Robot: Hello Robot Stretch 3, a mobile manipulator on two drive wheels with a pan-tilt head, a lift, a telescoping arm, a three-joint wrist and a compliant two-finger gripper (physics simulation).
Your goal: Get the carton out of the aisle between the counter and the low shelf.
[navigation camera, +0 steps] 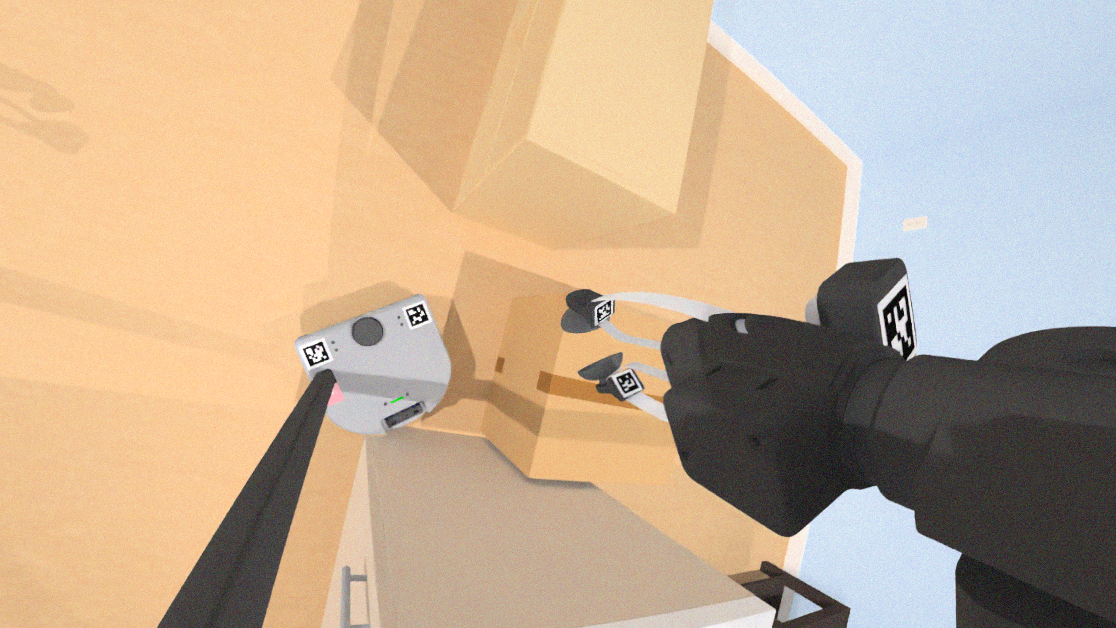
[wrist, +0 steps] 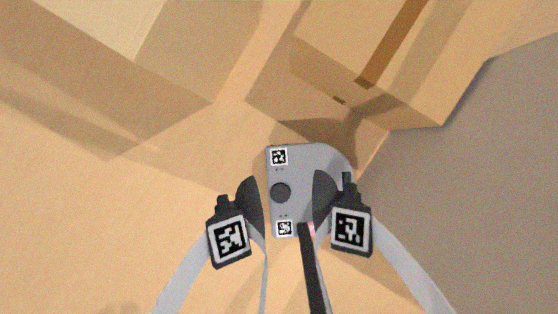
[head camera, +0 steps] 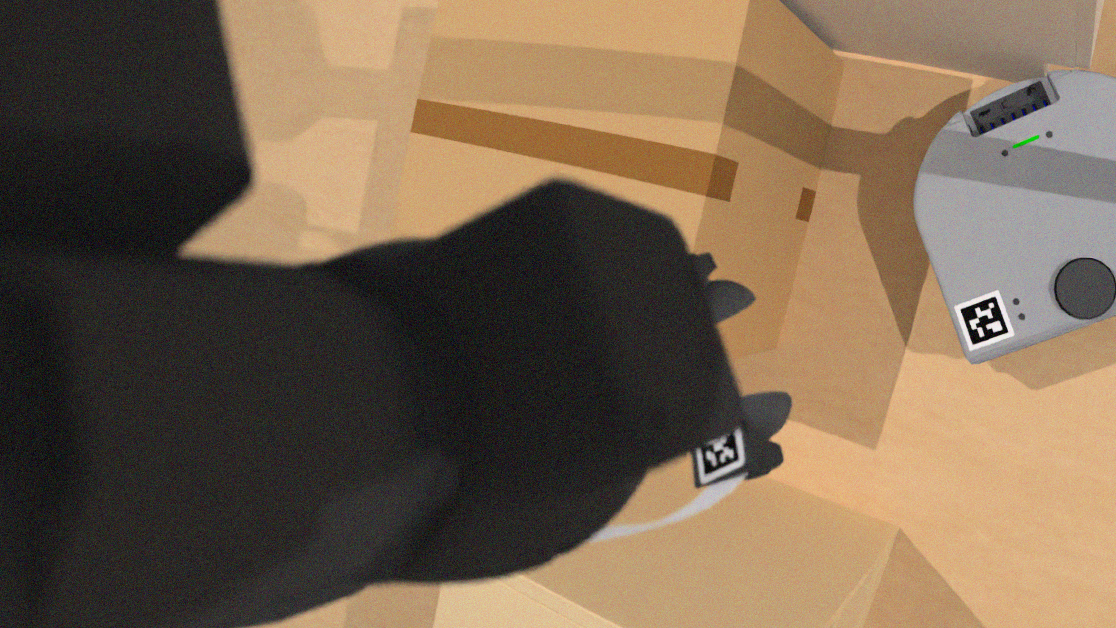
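Where they show: gripper, between the fingertips: [navigation camera: 582, 338] [head camera: 736, 363]; robot's base, origin of its link: [navigation camera: 367, 330] [head camera: 1080, 285].
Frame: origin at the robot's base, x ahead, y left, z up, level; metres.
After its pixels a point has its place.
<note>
The carton [head camera: 577, 78] {x -0.438, y -0.443, z 0.407 m} [navigation camera: 608, 445] {x -0.481, y -0.422, z 0.406 m} [wrist: 345, 32], a tan box with a brown tape strip, stands on the floor between the grey-brown counter [head camera: 975, 31] {x -0.321, y -0.003, z 0.243 m} [navigation camera: 530, 531] {x -0.398, y -0.109, z 0.632 m} [wrist: 475, 190] and the pale yellow low shelf [head camera: 725, 538] {x 0.152, y -0.501, z 0.305 m} [navigation camera: 616, 117] {x 0.262, y -0.576, z 0.611 m} [wrist: 95, 25]. Its long side runs close along the counter; I cannot tell if they touch. My gripper [head camera: 750, 355] {x -0.022, y -0.155, z 0.960 m} [navigation camera: 591, 341] {x -0.022, y -0.155, z 0.960 m} [wrist: 286, 195] {x -0.022, y -0.155, z 0.960 m} is open, its fingers apart with no object between them. It shows over the carton's near end in the head and navigation views. The arm and wrist hide part of the carton there.
My base [head camera: 1006, 218] {x -0.111, y -0.059, z 0.160 m} [navigation camera: 374, 374] {x -0.104, y 0.026, z 0.160 m} [wrist: 310, 160] stands in front of the carton's near end, beside the counter's corner. A blue wall [navigation camera: 998, 117] {x -0.014, y -2.890, z 0.768 m} with a white skirting closes the far end. A dark-framed piece of furniture [navigation camera: 831, 609] {x -1.862, y -1.225, z 0.420 m} shows beyond the counter.
</note>
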